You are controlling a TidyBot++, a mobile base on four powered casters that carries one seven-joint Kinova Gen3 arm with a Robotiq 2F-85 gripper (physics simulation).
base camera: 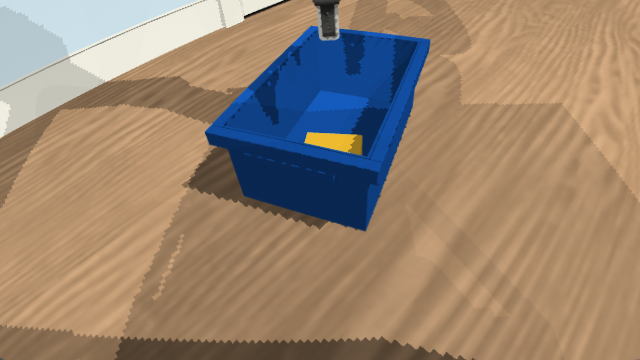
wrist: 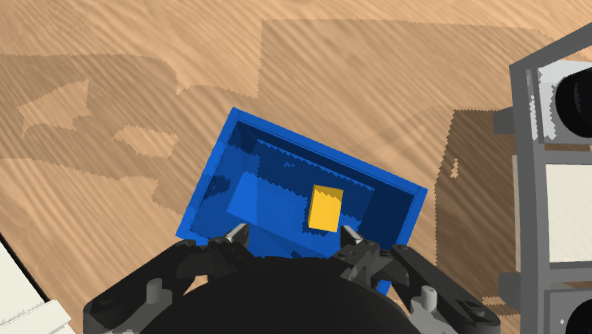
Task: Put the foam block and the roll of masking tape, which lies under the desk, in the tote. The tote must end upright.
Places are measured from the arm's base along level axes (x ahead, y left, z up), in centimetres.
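Pixels of known places: gripper, between the fingertips: [base camera: 328,23] [wrist: 294,235].
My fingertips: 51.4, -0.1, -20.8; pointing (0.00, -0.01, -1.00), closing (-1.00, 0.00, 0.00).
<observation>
Ahead of a thing's pixels: the offset from my fingertips to its top centre, as dx, dy, dz. Level surfaces: height alone.
The blue tote @[-0.8, -0.4, -6.8] [base camera: 300,172] [wrist: 320,145] stands upright on the wood floor. The yellow foam block @[-5.5, +0.5, -14.7] [base camera: 334,142] [wrist: 325,209] is inside it, toward the end nearer the base. My gripper [wrist: 294,235] is open and empty above the tote; the block shows beyond the fingertips, apart from them, in the wrist view. In the base camera view one finger shows over the tote's far end. The roll of masking tape and the desk do not show in either view.
The grey frame of the mobile base [wrist: 531,200] stands to the right of the tote in the wrist view. A white baseboard and wall [base camera: 165,42] run along the upper left of the base camera view. Shadows lie across the wood floor @[dz -18.8] [base camera: 250,280].
</observation>
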